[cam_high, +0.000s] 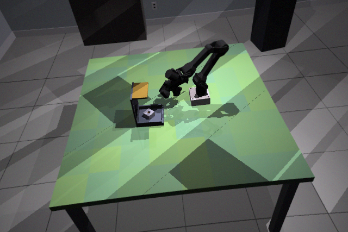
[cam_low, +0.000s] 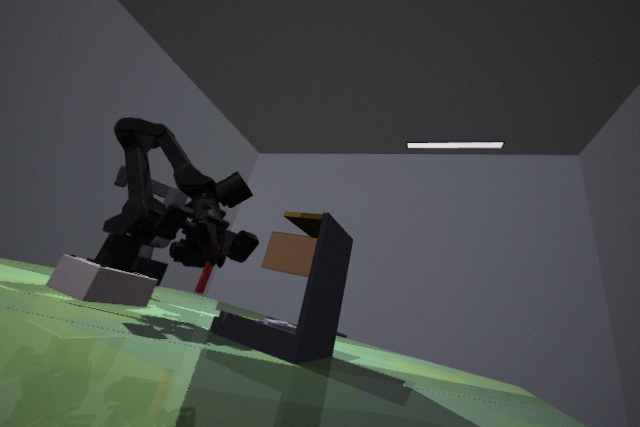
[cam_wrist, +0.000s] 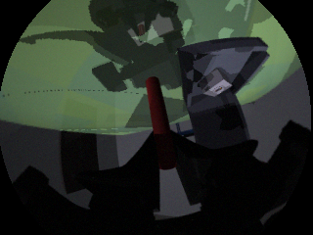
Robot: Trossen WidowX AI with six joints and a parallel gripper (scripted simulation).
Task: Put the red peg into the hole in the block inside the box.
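Right now the back wall is 17 cm ahead of my gripper tip, 10 cm to the left of it and 1 cm above it. The rest, counted from my gripper tip: orange roof: 13 cm ahead, 11 cm to the left, 12 cm above; red peg: 2 cm behind, 2 cm to the left, 1 cm below.
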